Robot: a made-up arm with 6 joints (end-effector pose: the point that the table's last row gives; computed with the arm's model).
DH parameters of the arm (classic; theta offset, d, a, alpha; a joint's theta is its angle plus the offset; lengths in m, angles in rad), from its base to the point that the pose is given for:
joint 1: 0 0.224 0 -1.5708
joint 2: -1.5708 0 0.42 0
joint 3: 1.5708 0.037 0 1.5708
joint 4: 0 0.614 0 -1.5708
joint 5: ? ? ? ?
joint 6: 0 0.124 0 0
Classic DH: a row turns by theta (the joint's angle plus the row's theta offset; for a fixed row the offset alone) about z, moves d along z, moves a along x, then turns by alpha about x.
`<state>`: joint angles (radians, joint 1 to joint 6).
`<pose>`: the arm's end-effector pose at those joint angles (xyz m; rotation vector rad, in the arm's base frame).
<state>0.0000 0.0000 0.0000 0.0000 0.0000 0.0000</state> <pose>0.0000 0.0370 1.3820 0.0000 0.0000 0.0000</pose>
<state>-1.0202 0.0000 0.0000 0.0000 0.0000 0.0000</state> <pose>0.0315 0.0194 1.3820 0.0000 0.0000 -1.0202</pose>
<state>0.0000 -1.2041 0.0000 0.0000 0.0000 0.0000</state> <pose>-1.0810 0.0370 0.6392 0.0000 -1.2041 0.0000</pose>
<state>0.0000 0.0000 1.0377 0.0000 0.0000 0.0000</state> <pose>0.6356 0.0370 1.0191 0.0000 1.0377 0.0000</pose>
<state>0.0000 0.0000 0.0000 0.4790 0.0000 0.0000</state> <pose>0.0000 0.0370 1.3820 0.0000 0.0000 0.4790</pose>
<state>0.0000 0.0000 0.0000 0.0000 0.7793 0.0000</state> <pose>0.0871 0.0370 1.3462 0.0000 0.7793 0.0000</pose>
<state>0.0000 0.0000 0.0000 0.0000 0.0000 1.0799</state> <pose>0.0000 0.0370 1.3820 0.0000 0.0000 1.0799</pose>
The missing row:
joint 5: 0 0 0 1.5708
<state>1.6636 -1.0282 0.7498 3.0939 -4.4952 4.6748</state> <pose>0.0165 -0.6386 0.9723 0.1243 -2.6897 1.6059</pose>
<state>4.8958 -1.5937 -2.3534 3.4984 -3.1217 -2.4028</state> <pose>0.0248 0.0739 -0.1267 -0.6685 -0.5385 -0.9487</pose>
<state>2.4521 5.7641 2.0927 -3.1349 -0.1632 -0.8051</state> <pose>-0.4310 0.3072 0.5665 0.1025 -1.8630 -1.0688</pose>
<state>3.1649 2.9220 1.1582 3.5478 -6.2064 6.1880</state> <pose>0.4991 -0.0216 -0.6288 0.3100 2.2607 0.2095</pose>
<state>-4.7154 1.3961 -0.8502 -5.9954 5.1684 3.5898</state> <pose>-0.0034 0.6695 0.9239 0.3766 0.4987 -0.8936</pose>
